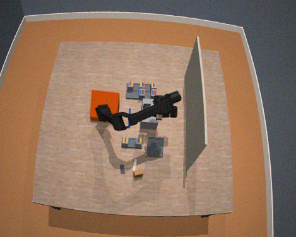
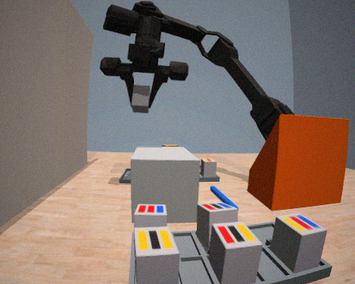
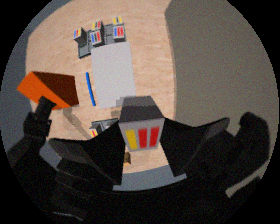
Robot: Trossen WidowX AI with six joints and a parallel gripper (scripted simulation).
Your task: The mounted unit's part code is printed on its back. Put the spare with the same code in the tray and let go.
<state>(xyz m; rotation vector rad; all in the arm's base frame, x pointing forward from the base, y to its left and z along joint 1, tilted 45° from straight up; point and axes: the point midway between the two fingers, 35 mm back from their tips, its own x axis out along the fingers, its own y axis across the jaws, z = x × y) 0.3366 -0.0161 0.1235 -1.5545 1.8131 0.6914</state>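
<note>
My gripper tip is 180 mm above the grey tray, 120 mm to the left of it and 10 mm past it. Also, from my gripper tip: grey box 130 mm below, 90 mm to the left, 40 mm behind; rack 180 mm below, 150 mm behind, 90 mm to the right; grey panel 210 mm ahead, 60 mm to the left, 40 mm above.
</note>
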